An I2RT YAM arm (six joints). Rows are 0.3 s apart.
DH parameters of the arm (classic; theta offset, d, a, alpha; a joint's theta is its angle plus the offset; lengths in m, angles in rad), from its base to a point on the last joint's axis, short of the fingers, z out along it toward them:
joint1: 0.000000 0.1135 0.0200 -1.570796
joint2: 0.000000 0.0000 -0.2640 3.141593
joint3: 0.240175 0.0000 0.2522 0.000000
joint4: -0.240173 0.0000 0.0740 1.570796
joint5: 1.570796 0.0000 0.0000 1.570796
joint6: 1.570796 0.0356 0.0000 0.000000
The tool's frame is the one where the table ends.
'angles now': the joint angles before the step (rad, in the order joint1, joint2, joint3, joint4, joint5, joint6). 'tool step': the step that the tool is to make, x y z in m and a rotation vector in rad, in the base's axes. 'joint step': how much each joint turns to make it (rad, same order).
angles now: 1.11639, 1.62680, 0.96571, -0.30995, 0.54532, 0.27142
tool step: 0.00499, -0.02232, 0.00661, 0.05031, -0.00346, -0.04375
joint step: -0.04846, -0.08393, -0.06640, 0.02405, -0.01908, 0.00914
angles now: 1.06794, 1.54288, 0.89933, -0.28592, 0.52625, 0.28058
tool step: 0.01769, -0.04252, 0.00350, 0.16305, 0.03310, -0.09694
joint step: -0.14116, -0.12855, -0.12244, 0.09270, -0.11750, 0.04500
